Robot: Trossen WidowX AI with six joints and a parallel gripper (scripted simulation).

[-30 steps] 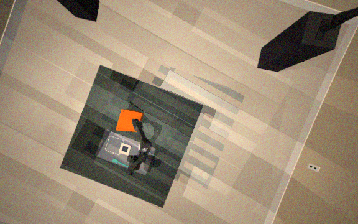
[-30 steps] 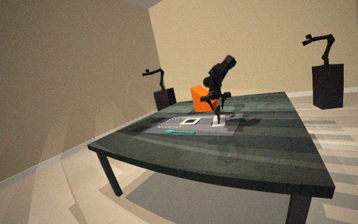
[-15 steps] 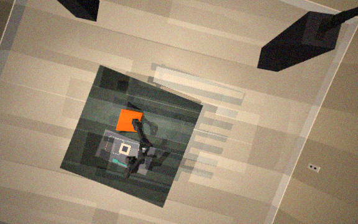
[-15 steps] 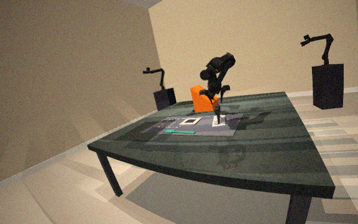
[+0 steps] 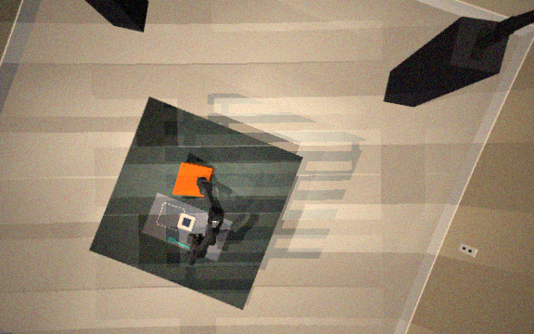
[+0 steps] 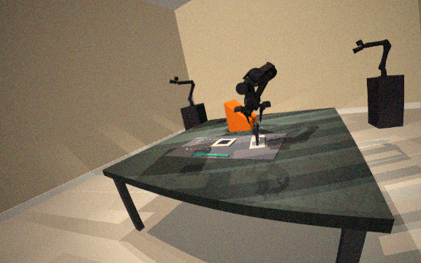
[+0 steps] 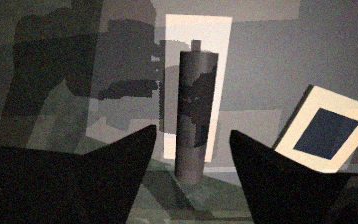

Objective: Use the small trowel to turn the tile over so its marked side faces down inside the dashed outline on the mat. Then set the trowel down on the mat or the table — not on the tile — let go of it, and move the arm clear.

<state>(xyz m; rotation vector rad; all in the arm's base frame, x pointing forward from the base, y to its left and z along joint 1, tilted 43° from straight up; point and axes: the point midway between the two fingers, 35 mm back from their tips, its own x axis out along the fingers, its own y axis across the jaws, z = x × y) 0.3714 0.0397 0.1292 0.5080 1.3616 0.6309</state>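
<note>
The grey trowel lies 60 mm below my gripper tip and 30 mm behind it. Round my gripper tip: grey mat 190 mm to the right, 120 mm below, 20 mm ahead; tile 200 mm to the right, 100 mm below, 20 mm behind; teal trowel 230 mm to the right, 150 mm ahead, 100 mm below.
</note>
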